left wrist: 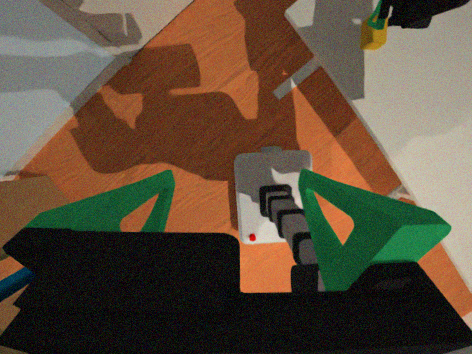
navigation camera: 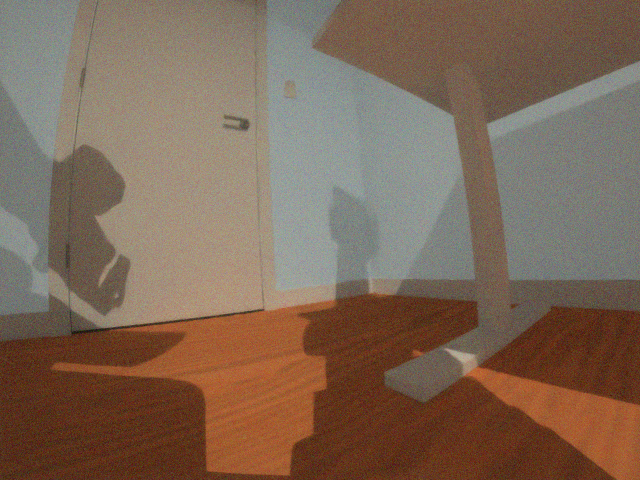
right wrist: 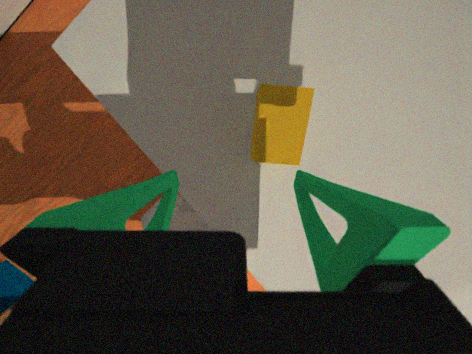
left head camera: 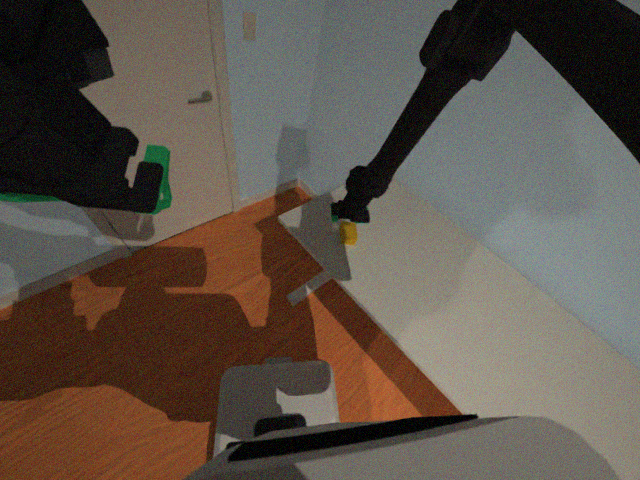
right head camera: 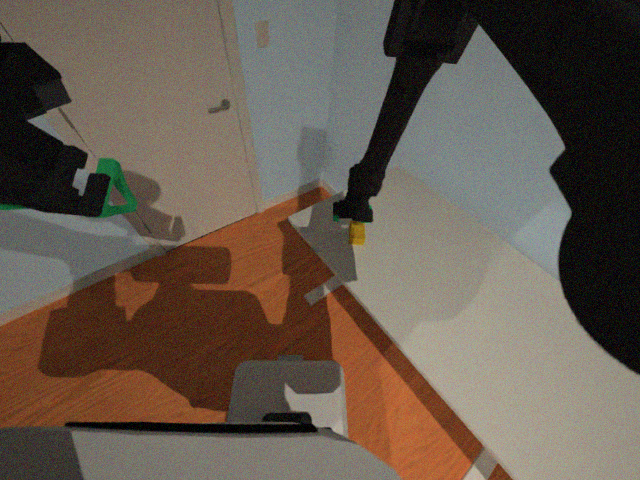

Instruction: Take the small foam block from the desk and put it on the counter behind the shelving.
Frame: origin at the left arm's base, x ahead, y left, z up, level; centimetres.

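Where they show: left gripper, fingertip midpoint: (left wrist: 236,176) (left head camera: 128,198) (right head camera: 103,204); right gripper, fingertip midpoint: (left wrist: 383,21) (right wrist: 236,177) (left head camera: 344,221) (right head camera: 348,221).
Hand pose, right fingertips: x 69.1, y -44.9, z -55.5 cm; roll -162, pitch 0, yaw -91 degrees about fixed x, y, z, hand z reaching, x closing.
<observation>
After its pixels a point has its place.
The small foam block (left head camera: 348,233) @(x 70.6, y -49.5, z -64.5 cm) (right head camera: 357,234) @(x 70.0, y -50.0, z -64.5 cm) (left wrist: 374,36) @(x 70.1, y -48.9, z -64.5 cm) (right wrist: 283,127) @(x 72.6, y -50.5, z -64.5 cm) is yellow and lies on the pale desk (left head camera: 439,289) @(x 45.9, y -85.6, z -69.0 cm) (right head camera: 454,351) @(x 25.2, y -78.1, z -69.0 cm) (left wrist: 425,90) @(x 52.8, y -72.6, z -69.0 cm) (right wrist: 390,90) @(x 77.3, y -66.1, z -69.0 cm), near its far corner and partly in shadow. My right gripper (right wrist: 236,177) @(x 69.1, y -44.9, z -55.5 cm) is open above the desk. In the right wrist view the block lies beyond the fingertips, more toward the right-hand finger. In both head views this gripper shows right behind the block. My left gripper (left wrist: 236,176) @(x 33.1, y -0.2, z -14.0 cm) is open and empty, above the floor left of the desk. The counter and the shelving do not show clearly in any view.
A door (left head camera: 160,118) @(x 135.9, y 39.3, z -56.3 cm) (right head camera: 170,93) @(x 135.6, y 39.8, z -38.1 cm) (navigation camera: 170,155) @(x 131.2, y 46.2, z -69.3 cm) and pale blue walls stand beyond the desk. The desk's leg (navigation camera: 483,206) @(x 90.3, y -57.1, z -109.4 cm) stands on a long grey foot (navigation camera: 429,379). A blue thing (left wrist: 15,282) @(x -27.1, y 128.0, z -78.0 cm) (right wrist: 15,287) @(x -37.8, y 115.7, z -133.3 cm) shows at the lower left of both wrist views.
</observation>
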